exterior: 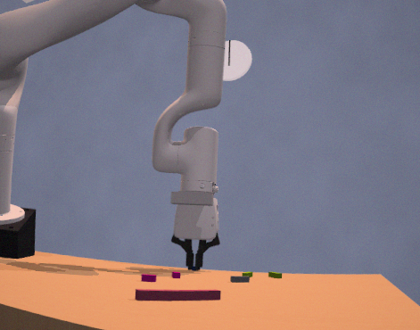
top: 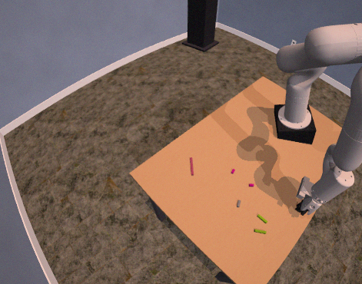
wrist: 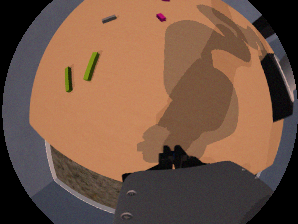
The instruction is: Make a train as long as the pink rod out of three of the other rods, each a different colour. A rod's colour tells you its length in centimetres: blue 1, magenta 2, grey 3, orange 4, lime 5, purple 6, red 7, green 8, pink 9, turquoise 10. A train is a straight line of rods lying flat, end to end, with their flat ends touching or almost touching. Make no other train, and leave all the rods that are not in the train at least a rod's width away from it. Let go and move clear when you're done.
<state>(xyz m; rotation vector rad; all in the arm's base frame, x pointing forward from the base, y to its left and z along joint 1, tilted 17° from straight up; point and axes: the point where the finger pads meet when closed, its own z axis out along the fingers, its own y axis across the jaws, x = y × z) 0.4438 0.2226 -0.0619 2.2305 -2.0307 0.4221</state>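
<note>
Now: hand 20 mm above the blue rod. Also, from my hand: grey rod (250 mm to the right, 140 mm ahead, 20 mm below); then pink rod (520 mm to the right, 120 mm ahead, 20 mm below).
</note>
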